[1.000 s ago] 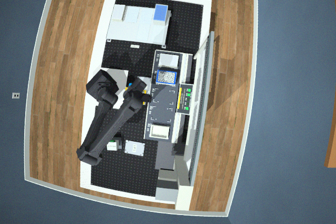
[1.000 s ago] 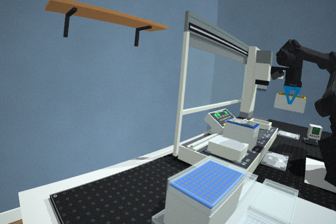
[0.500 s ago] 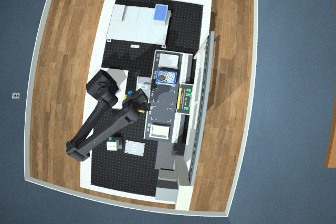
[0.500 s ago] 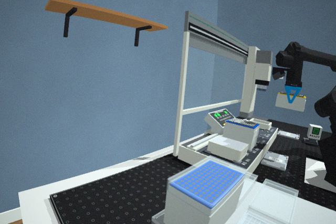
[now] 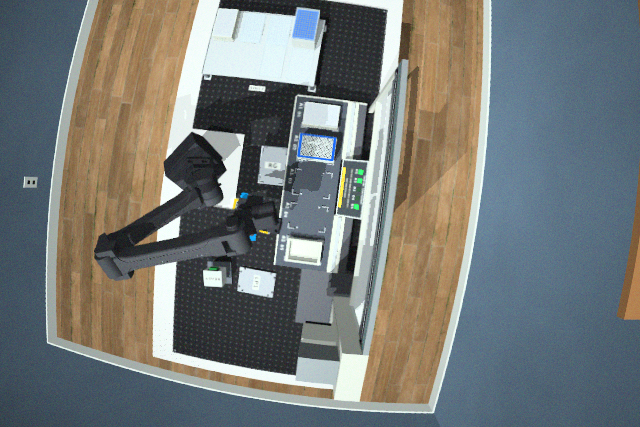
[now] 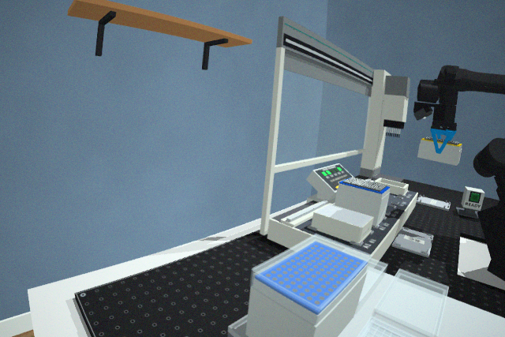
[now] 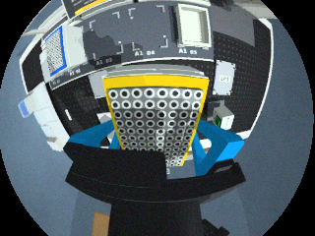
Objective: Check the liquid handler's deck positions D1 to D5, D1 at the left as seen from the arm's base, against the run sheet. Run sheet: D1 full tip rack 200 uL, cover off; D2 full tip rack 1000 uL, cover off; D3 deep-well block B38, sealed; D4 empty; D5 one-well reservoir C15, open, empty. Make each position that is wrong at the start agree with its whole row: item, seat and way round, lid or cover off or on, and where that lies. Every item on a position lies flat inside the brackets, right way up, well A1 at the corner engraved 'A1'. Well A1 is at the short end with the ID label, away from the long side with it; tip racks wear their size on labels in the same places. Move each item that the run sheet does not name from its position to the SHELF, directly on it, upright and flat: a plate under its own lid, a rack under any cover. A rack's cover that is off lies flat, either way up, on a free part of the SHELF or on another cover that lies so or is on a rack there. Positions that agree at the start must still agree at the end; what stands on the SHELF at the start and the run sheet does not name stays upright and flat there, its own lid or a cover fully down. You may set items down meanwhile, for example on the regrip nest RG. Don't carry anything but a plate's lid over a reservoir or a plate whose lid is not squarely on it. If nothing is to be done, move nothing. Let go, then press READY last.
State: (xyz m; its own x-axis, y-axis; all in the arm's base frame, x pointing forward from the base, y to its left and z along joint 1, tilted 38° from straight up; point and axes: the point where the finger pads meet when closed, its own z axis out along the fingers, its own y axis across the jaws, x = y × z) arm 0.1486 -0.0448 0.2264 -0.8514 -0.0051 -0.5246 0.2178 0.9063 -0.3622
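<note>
Now: hand 19 cm above the white reservoir, 15 cm to the left of it and 15 cm short of it. From my hand the other things lie so: regrip nest (26 cm below, 17 cm to the left, 4 cm ahead); then blue-rimmed tip rack (22 cm to the left, 20 cm ahead, 13 cm below); then yellow-rimmed tip rack (1 cm behind, 1 cm above).
</note>
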